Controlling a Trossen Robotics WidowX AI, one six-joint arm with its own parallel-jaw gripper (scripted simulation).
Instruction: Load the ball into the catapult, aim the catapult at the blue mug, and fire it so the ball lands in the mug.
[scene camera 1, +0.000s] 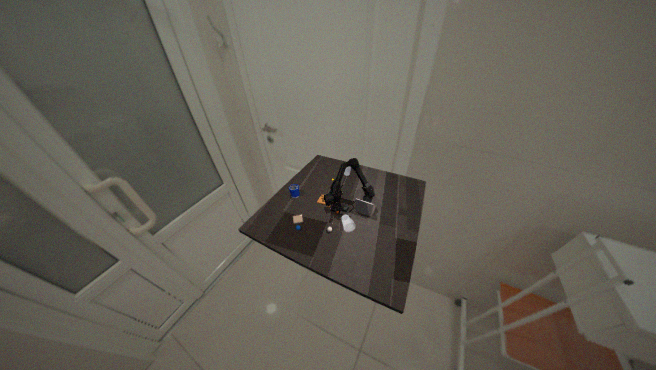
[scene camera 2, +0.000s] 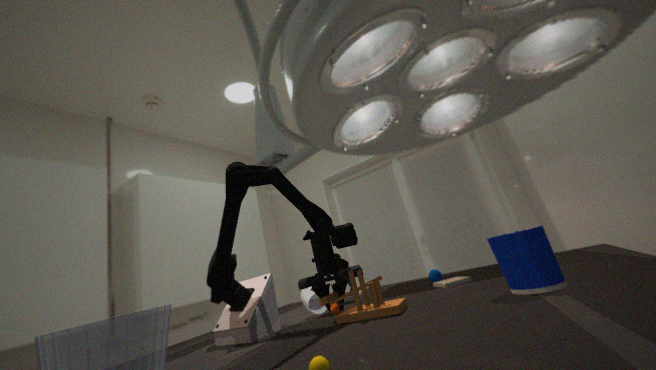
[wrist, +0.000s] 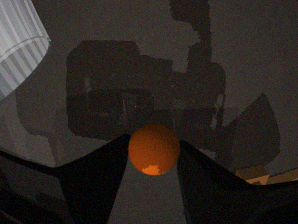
Scene:
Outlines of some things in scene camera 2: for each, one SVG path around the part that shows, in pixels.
My gripper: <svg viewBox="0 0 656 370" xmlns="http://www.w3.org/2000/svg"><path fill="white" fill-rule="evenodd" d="M348 262L341 259L340 254L334 253L333 250L314 254L312 263L315 262L317 274L299 279L299 290L312 286L311 291L313 290L321 299L330 294L330 284L325 282L335 280L336 283L331 284L333 291L337 291L338 297L344 295L348 284L344 276L349 276L347 271L349 268Z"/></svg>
A blue mug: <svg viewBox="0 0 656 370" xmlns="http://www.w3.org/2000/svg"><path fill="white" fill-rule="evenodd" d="M543 226L488 238L512 294L546 293L562 289L567 285Z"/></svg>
A wooden catapult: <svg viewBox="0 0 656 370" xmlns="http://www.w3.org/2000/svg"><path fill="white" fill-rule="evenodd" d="M318 300L320 306L327 303L331 306L348 296L354 295L355 300L338 304L341 306L356 303L356 306L348 308L337 315L337 324L386 315L399 315L407 306L406 297L384 301L379 283L382 277L378 276L365 283L361 267L358 265L349 267L347 270L348 275L344 276L351 287L350 292L338 297L337 291ZM360 290L362 291L365 304L362 304L360 295L358 292ZM354 272L357 272L357 276L360 283L359 287L357 287Z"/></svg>

